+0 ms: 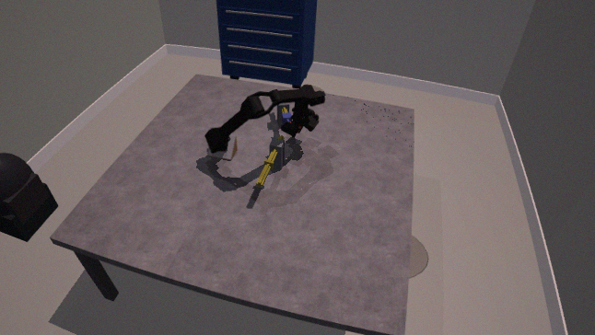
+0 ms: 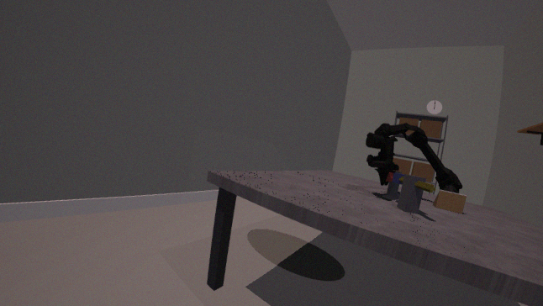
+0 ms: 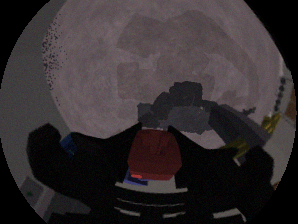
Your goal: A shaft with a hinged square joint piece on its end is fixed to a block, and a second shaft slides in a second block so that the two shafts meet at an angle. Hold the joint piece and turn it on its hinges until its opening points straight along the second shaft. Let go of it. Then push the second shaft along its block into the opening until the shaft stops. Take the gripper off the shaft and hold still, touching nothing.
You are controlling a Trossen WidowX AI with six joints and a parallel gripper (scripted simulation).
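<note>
The red joint piece lies 1 cm behind my gripper tip and 4 cm above it.
</note>
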